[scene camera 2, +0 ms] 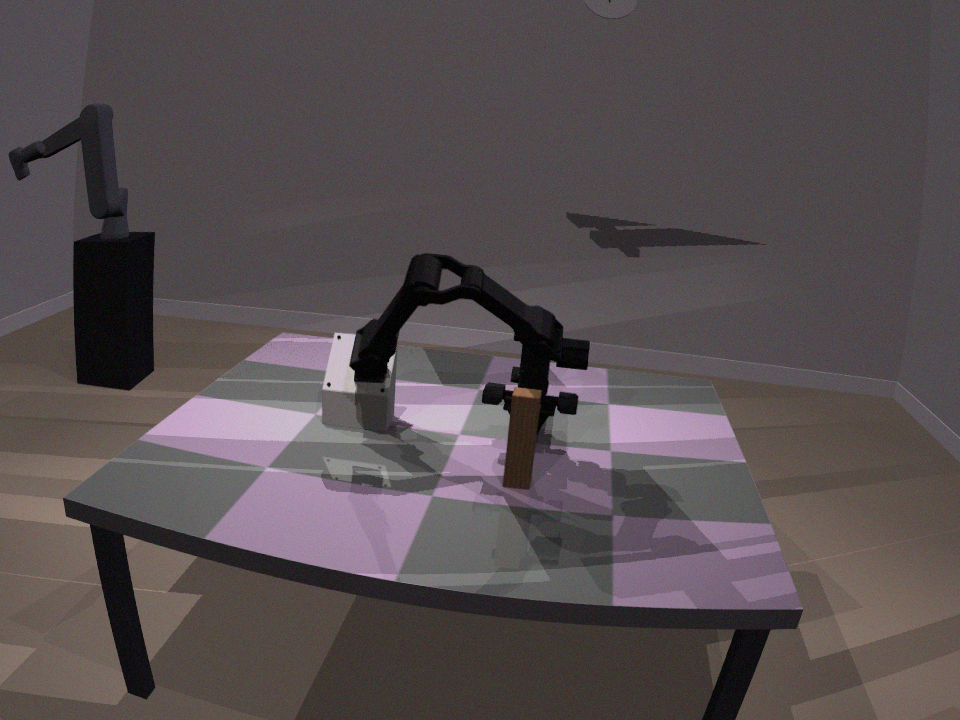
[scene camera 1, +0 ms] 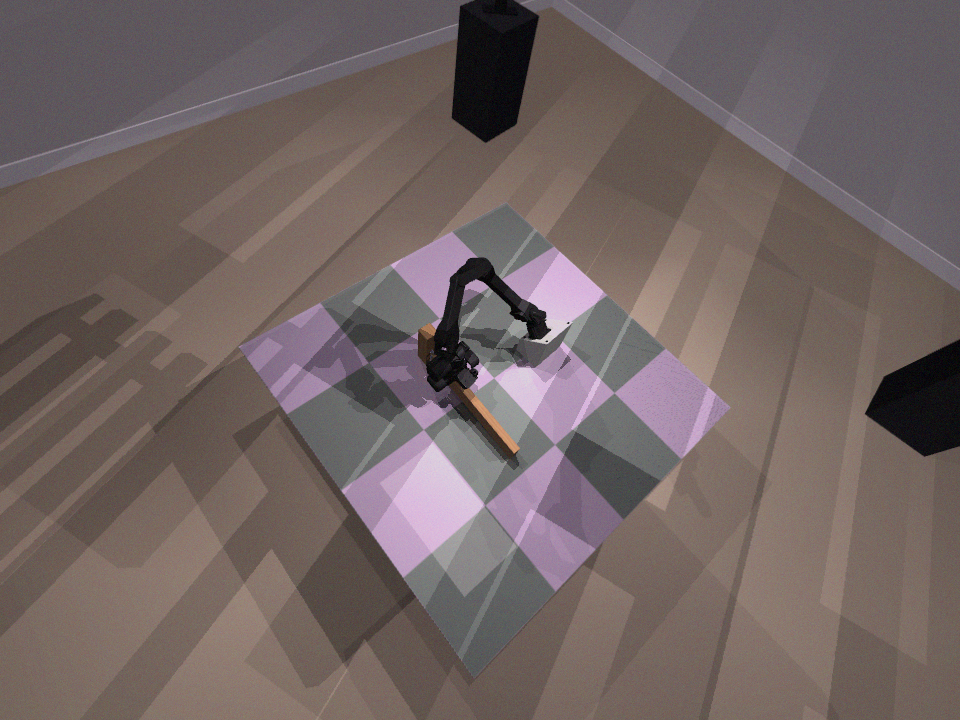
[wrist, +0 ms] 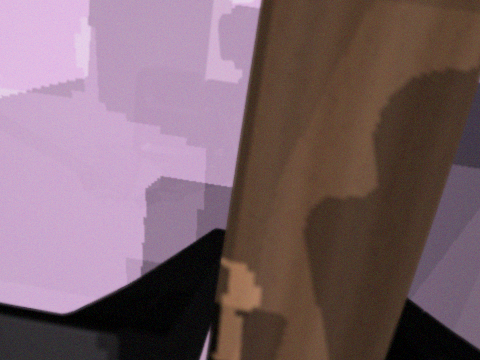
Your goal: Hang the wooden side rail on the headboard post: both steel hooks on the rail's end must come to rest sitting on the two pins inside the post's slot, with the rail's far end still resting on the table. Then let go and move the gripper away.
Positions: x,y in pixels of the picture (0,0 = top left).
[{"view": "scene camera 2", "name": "gripper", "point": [525,438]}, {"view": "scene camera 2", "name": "wooden headboard post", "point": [525,404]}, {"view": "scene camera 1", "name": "gripper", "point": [452,380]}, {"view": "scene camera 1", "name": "wooden side rail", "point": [496,431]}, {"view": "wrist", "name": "gripper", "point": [275,252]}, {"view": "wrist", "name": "wooden side rail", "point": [351,123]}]
